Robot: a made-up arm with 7 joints. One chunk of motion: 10 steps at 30 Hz.
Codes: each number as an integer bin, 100 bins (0 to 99) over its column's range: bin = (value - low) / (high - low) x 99, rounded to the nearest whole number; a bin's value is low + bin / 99 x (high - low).
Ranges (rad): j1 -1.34..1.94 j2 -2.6..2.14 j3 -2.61..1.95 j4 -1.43..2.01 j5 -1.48..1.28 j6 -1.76..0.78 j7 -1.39..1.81
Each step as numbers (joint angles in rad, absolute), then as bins.
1 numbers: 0.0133 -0.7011 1.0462 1.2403 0.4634 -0.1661 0.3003
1 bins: 41 40 79 77 70 62 52
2 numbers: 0.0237 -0.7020 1.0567 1.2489 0.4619 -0.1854 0.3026
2 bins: 41 40 80 77 70 61 52
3 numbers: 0.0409 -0.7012 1.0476 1.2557 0.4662 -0.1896 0.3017
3 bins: 42 40 79 77 70 61 52
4 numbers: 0.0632 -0.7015 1.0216 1.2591 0.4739 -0.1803 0.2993
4 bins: 42 40 79 77 70 62 52
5 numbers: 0.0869 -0.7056 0.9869 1.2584 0.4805 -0.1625 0.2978
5 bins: 43 40 78 77 70 62 52
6 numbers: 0.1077 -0.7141 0.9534 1.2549 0.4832 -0.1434 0.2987
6 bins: 44 39 77 77 70 63 52
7 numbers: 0.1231 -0.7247 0.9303 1.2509 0.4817 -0.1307 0.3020
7 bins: 44 39 77 77 70 64 52
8 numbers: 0.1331 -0.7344 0.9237 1.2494 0.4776 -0.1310 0.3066
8 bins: 44 39 77 77 70 63 52
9 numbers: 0.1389 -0.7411 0.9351 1.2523 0.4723 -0.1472 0.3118
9 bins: 45 39 77 77 70 63 53
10 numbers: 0.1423 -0.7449 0.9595 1.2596 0.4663 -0.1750 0.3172
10 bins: 45 39 77 77 70 62 53
